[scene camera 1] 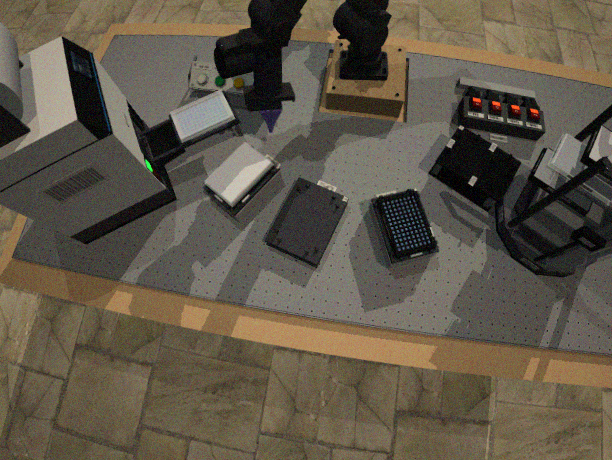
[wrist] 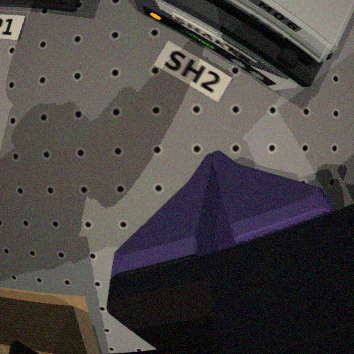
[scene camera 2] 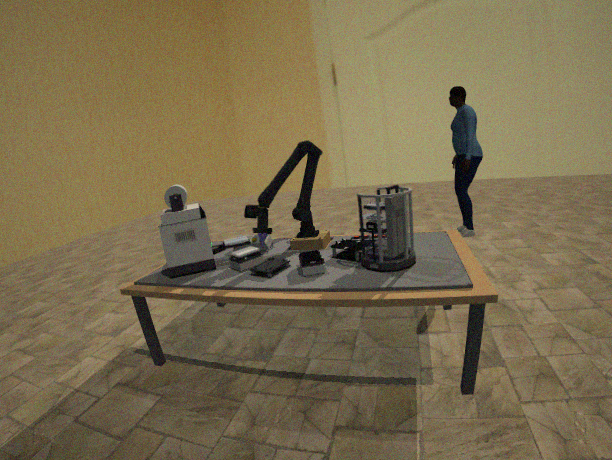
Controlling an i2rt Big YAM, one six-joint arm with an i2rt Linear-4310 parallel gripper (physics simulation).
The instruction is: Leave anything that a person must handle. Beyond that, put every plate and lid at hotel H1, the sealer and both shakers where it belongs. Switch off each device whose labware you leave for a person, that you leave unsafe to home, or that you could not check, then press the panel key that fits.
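Seen in the pictures: gripper, fingertip midpoint: (scene camera 1: 270, 131) (wrist: 216, 163) (scene camera 2: 262, 247); arm's base, origin of the base link: (scene camera 1: 363, 67) (scene camera 2: 308, 235).
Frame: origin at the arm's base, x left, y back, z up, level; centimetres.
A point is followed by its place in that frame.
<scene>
My gripper (scene camera 1: 270, 124) @[x -21.1, y -21.3, z 0.8 cm] (scene camera 2: 262, 237) @[x -21.1, y -21.3, z 0.8 cm] (wrist: 216, 163) @[x -21.1, y -21.3, z 0.8 cm] is shut and empty, its purple fingertips low over the table between the sealer's tray and the arm base. The sealer (scene camera 1: 85, 165) @[x -49.4, y -40.7, z 18.5 cm] (scene camera 2: 186, 242) @[x -53.3, y -42.9, z 12.0 cm] stands at the left, green light lit; a clear-white plate (scene camera 1: 202, 117) @[x -35.6, y -21.4, z 5.9 cm] lies on its tray. The shaker labelled SH2 (scene camera 1: 246, 201) @[x -24.3, y -38.8, z 0.5 cm] (wrist: 215, 47) @[x -22.3, y -27.2, z -3.3 cm] carries a white-topped plate (scene camera 1: 240, 175) @[x -25.6, y -34.1, z 3.3 cm] (wrist: 310, 20) @[x -25.0, y -27.0, z 3.2 cm] and shows an amber light in the wrist view. A black plate with blue wells (scene camera 1: 406, 222) @[x 8.7, y -42.1, z 1.8 cm] sits on a device whose label is unreadable. The hotel (scene camera 1: 555, 196) @[x 32.0, y -40.6, z 15.0 cm] (scene camera 2: 389, 265) @[x 43.3, y -50.1, z -2.0 cm] at the right holds several pieces of labware.
The panel (scene camera 1: 202, 80) @[x -40.0, y -6.9, z 1.7 cm] shows white, green and yellow keys, partly hidden by the arm. A box with red-lit switches (scene camera 1: 502, 120) @[x 34.4, y -13.0, z -0.9 cm] stands right of the wooden arm base (scene camera 1: 365, 102) @[x 0.7, y -9.7, z -2.0 cm]. A dark pad (scene camera 1: 307, 220) @[x -11.3, y -41.4, z -1.9 cm] and a black tagged platform (scene camera 1: 465, 160) @[x 22.7, y -26.4, z 1.0 cm] lie nearby. A person (scene camera 2: 466, 135) stands beyond the table.
</scene>
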